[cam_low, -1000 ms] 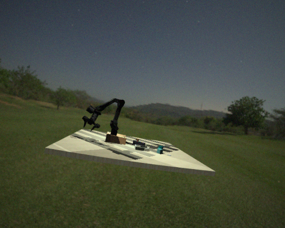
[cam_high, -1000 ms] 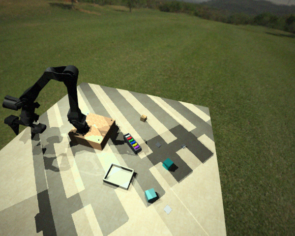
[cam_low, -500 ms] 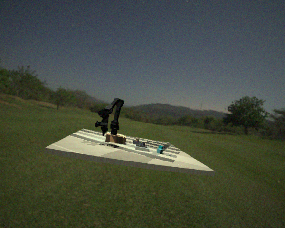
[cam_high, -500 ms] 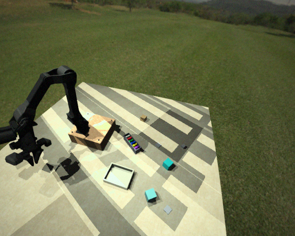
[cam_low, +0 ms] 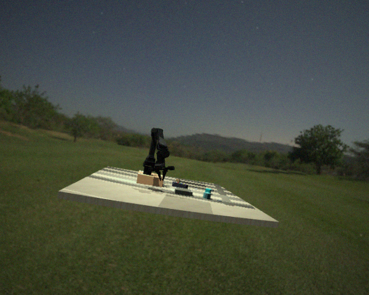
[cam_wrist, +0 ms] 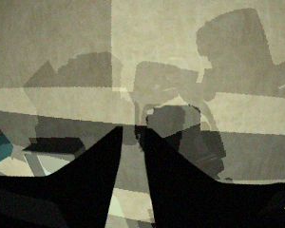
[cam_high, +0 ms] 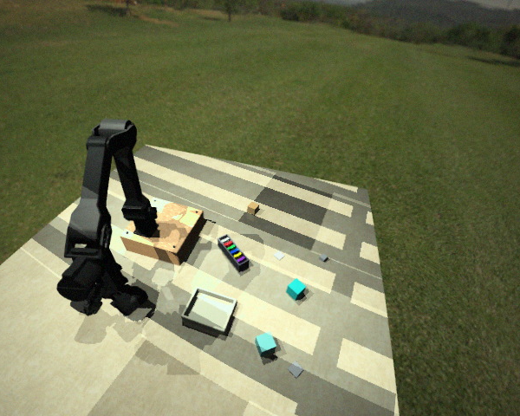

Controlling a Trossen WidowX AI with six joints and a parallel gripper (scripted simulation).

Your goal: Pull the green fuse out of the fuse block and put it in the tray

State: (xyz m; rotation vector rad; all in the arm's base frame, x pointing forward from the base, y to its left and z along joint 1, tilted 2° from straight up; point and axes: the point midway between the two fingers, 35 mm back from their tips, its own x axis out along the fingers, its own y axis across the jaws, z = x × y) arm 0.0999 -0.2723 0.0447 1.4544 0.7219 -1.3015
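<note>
Right now the green fuse is 32 cm to the left of my gripper tip, 19 cm ahead of it and 6 cm below it. From my gripper tip the other things lie so: tray (19 cm ahead, 9 cm to the left, 8 cm below).
</note>
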